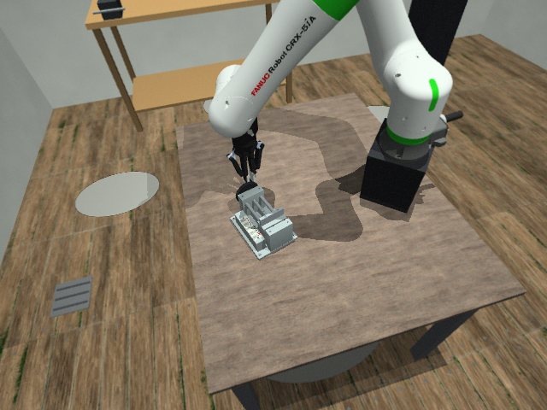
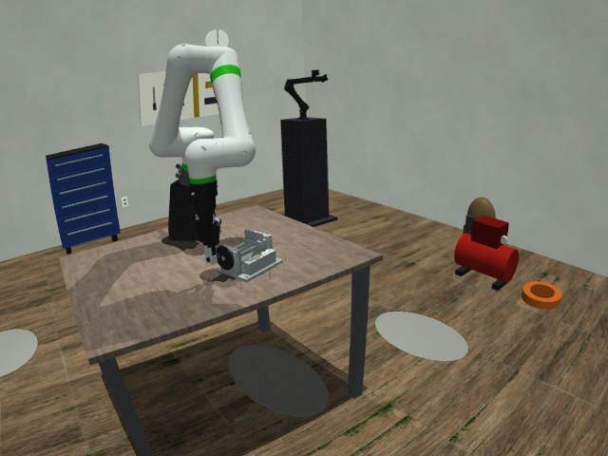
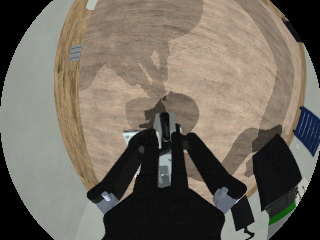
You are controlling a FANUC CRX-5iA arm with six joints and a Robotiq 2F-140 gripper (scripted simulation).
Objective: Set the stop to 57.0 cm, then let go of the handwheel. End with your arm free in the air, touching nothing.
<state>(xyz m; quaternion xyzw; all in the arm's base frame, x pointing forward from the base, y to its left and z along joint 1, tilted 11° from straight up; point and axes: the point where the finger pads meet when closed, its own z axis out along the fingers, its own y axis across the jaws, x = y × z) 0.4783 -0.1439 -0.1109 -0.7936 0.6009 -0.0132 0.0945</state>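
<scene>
My hand is 20 mm to the right of the black handwheel and 20 mm above it.
</scene>
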